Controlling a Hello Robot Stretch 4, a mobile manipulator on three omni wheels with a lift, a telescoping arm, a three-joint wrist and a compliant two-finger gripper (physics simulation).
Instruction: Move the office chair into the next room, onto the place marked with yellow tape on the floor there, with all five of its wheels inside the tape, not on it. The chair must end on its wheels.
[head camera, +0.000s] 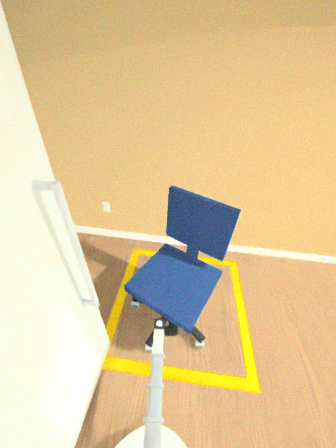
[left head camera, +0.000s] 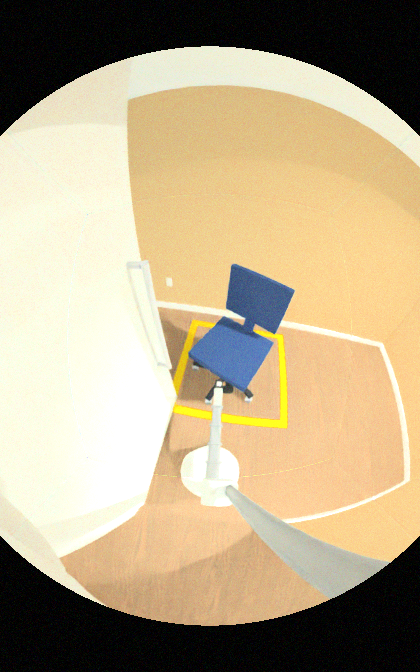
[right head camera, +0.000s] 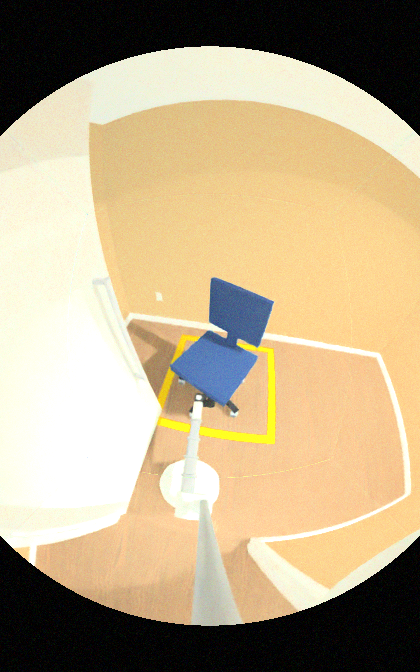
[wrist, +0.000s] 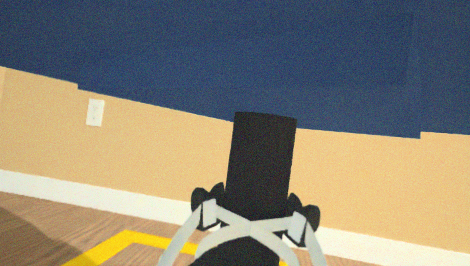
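Places are measured from the robot's base along level axes (x ahead, y left, z up), in centimetres.
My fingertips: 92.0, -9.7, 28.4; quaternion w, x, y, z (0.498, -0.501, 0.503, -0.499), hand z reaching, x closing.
For each thing: its middle in the pictures, then the offset to it from my fingertips, as dx, dy, dz. "*": a spot on its surface instead.
- blue office chair, surface spot: (head camera: 175, 286) (left head camera: 232, 354) * -10.2, +0.5, +15.9
- black column, surface spot: (wrist: 261, 160) * -6.1, +0.1, +4.5
The blue office chair (head camera: 175, 286) (left head camera: 232, 353) (right head camera: 215, 368) stands upright, its backrest toward the tan wall. Its seat underside (wrist: 250, 55) fills the top of the wrist view, above the black column (wrist: 261, 160). The yellow tape (head camera: 244, 325) (left head camera: 283, 380) (right head camera: 271, 395) (wrist: 109, 246) runs around the base. The wheels I can see at the front and left are inside the tape; the rear ones are mostly hidden by the seat. My gripper (wrist: 254, 203) (head camera: 160, 324) reaches under the seat's front edge and is shut on the column, one finger on each side.
A white wall (head camera: 45, 310) (left head camera: 110, 380) (right head camera: 90, 400) stands close on the left, its corner at the tape's near left corner. The tan wall (head camera: 200, 125) with a white baseboard (head camera: 295, 255) is behind the chair. My round white base (left head camera: 192, 467) is on the floor before the tape.
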